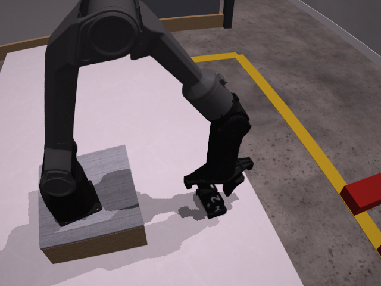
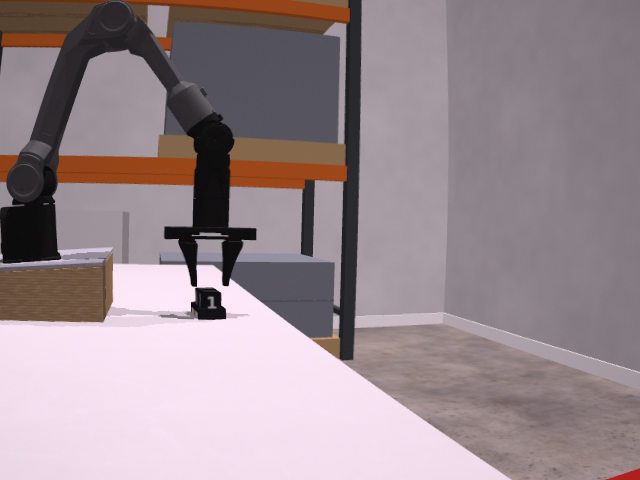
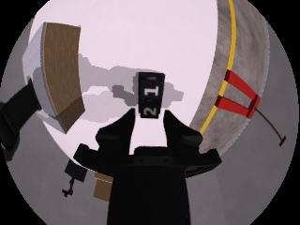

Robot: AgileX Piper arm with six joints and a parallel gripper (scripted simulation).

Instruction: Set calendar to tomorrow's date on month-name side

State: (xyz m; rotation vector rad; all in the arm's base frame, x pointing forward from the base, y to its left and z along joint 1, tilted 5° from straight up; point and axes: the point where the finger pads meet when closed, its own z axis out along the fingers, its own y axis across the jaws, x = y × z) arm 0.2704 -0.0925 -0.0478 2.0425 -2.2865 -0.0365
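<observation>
Right now the cube is 3 cm below my hand. From my hand the other things lie so: black base 5 cm below, 2 cm to the left.
</observation>
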